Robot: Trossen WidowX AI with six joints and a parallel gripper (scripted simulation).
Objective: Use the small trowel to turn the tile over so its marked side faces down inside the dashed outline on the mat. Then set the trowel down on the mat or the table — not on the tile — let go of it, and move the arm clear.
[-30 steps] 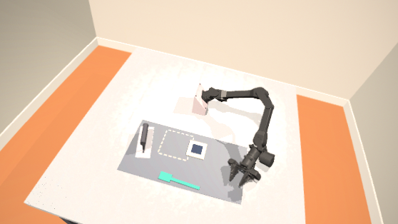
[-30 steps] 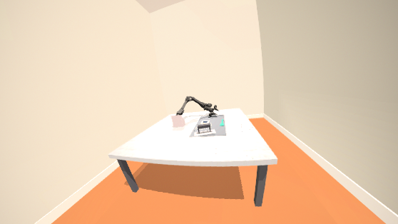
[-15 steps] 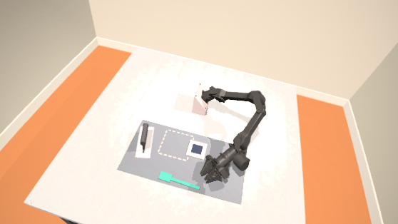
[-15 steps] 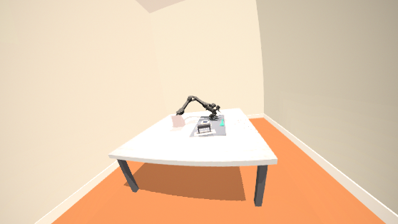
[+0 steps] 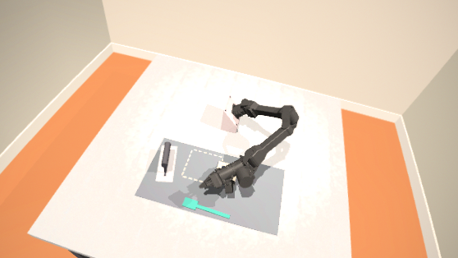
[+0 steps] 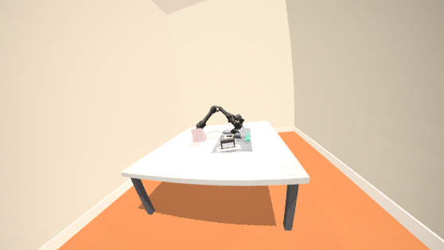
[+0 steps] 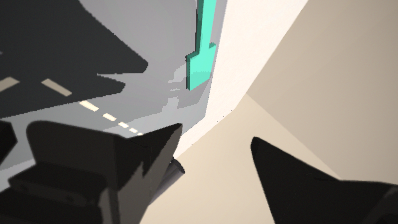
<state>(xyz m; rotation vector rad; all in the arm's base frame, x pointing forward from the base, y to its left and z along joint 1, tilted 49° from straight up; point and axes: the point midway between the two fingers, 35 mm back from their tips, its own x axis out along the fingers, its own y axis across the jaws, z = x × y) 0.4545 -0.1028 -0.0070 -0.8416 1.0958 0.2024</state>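
Now: the white tile 14 cm behind my gripper tip, 10 cm to the left of it and 8 cm below it. Also, from my gripper tip: teal trowel: 6 cm ahead, 2 cm to the left, 8 cm below; then grey mat: 8 cm behind, 6 cm to the left, 10 cm below.
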